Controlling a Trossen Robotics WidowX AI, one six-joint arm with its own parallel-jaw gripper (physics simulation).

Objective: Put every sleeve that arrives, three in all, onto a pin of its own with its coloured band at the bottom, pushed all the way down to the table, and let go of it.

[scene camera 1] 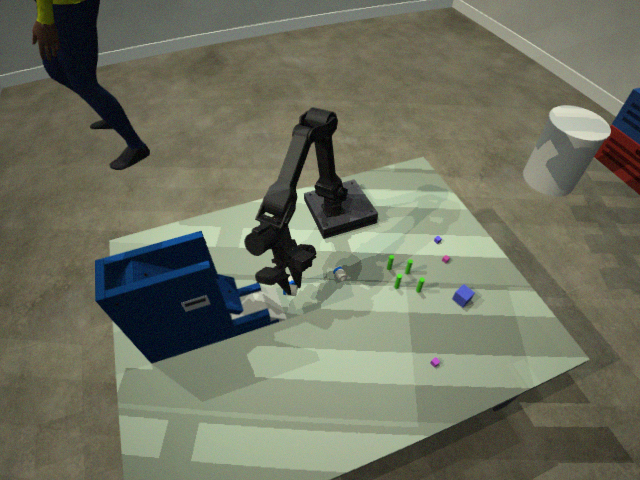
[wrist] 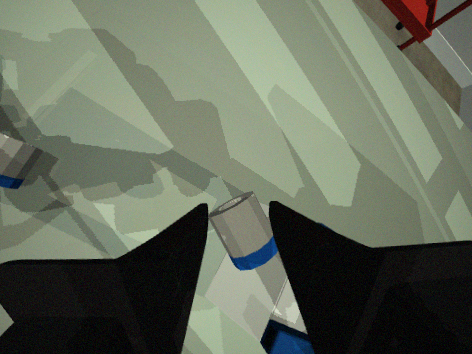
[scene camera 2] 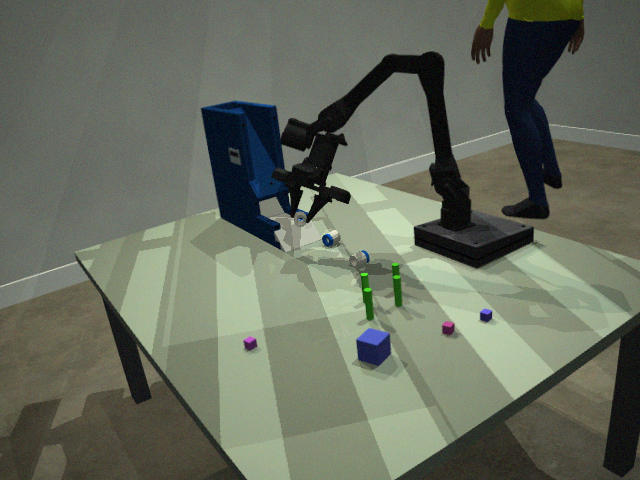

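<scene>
My gripper (scene camera 1: 294, 292) (scene camera 2: 300, 217) (wrist: 238, 209) is shut on a grey sleeve (scene camera 2: 299, 221) (wrist: 243, 227), held tilted above the table near the chute, its blue band towards the chute. A second sleeve (scene camera 1: 339, 273) (scene camera 2: 359, 258) lies on its side between chute and pins. A third sleeve (scene camera 2: 331, 238) lies on its side between them in scene view 2. At the fingertips in scene view 1 a sleeve (scene camera 1: 293, 289) shows; which one is unclear. Several green pins (scene camera 1: 390, 262) (scene camera 2: 397, 290) stand upright and bare. One sleeve (wrist: 19, 156) shows at the wrist view's left edge.
The tall blue dispenser (scene camera 1: 165, 310) (scene camera 2: 222, 155) stands beside the gripper, its chute at table level. A large blue cube (scene camera 1: 463, 295) (scene camera 2: 373, 347) and small magenta cubes (scene camera 1: 435, 362) (scene camera 2: 448, 327) lie around the pins, with a small blue cube (scene camera 1: 437, 239) (scene camera 2: 485, 314). A person stands beyond the table.
</scene>
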